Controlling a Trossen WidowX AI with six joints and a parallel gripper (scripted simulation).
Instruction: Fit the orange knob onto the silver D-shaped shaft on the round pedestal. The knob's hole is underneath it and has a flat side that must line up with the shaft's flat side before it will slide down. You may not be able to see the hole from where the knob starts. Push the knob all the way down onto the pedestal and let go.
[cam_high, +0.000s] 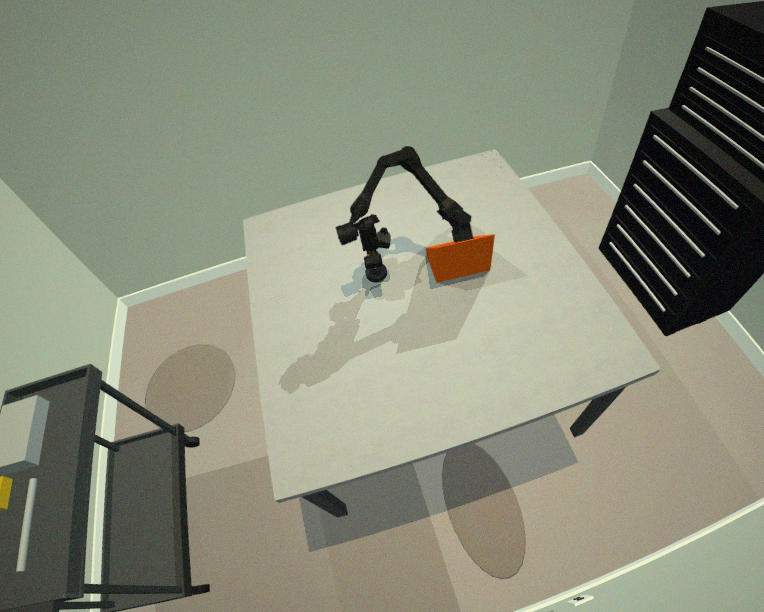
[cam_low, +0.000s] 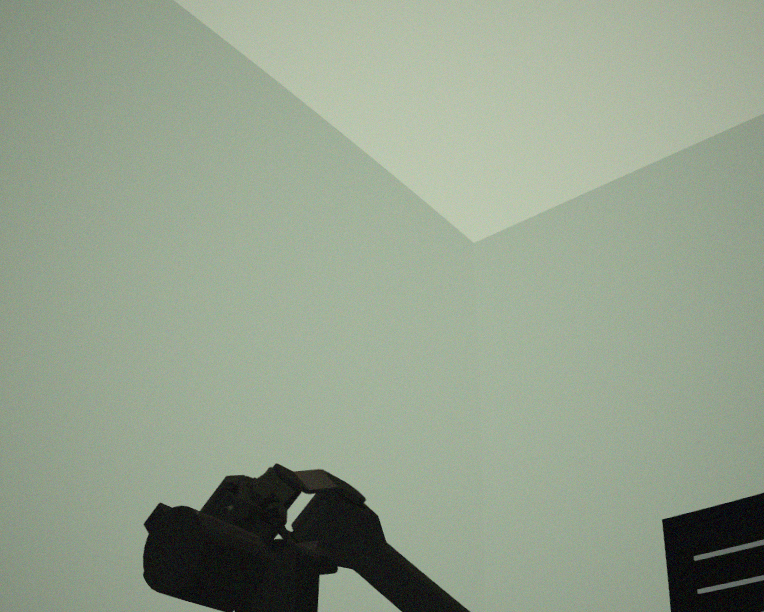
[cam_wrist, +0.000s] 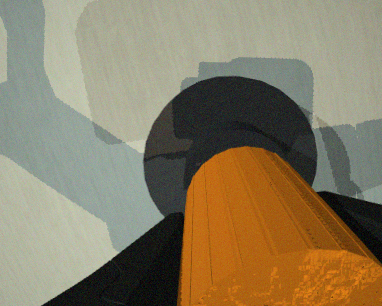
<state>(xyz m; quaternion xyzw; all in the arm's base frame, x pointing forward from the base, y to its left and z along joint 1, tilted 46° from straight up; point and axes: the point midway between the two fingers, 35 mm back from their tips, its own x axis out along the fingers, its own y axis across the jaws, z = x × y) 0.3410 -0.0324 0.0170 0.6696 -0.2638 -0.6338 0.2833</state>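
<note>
My gripper tip is 40 mm above the round black pedestal. The rest, counted from my gripper tip: orange knob: 30 mm above.
</note>
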